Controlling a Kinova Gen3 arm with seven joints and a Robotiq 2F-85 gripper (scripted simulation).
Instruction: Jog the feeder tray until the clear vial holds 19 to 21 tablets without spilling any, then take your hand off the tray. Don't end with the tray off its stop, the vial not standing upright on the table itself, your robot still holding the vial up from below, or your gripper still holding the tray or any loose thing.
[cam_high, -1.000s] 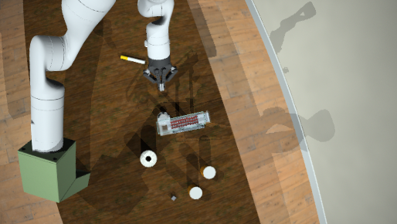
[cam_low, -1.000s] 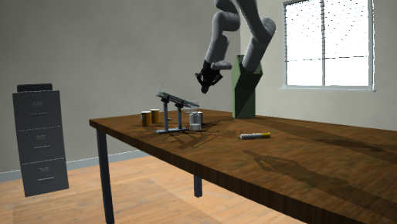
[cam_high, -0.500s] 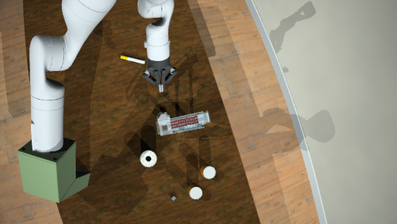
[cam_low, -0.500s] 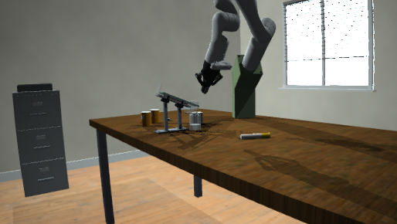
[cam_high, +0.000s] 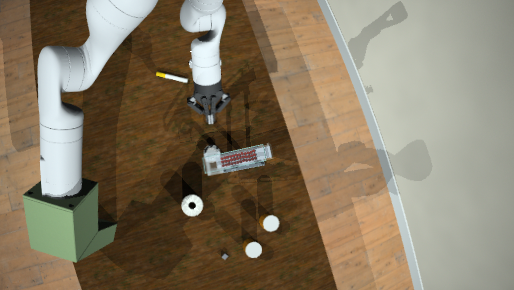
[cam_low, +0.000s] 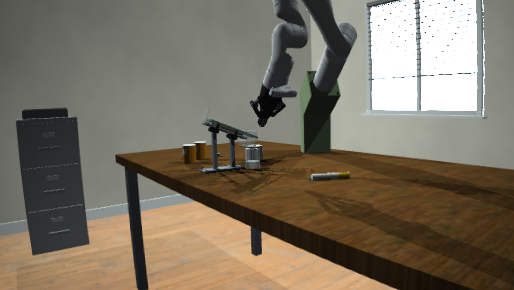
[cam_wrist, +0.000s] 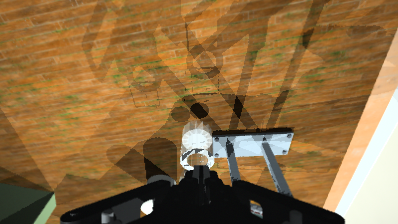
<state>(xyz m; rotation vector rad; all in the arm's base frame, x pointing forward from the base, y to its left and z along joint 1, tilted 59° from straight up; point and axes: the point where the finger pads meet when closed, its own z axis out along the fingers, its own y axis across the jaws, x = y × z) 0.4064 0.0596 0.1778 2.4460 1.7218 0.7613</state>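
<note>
Right now the clear vial is 10 cm to the right of my hand and 13 cm below it. Also, from my hand: small grey cube 1 cm ahead, 46 cm to the right, 17 cm below; then marker 14 cm behind, 21 cm to the left, 17 cm below.
</note>
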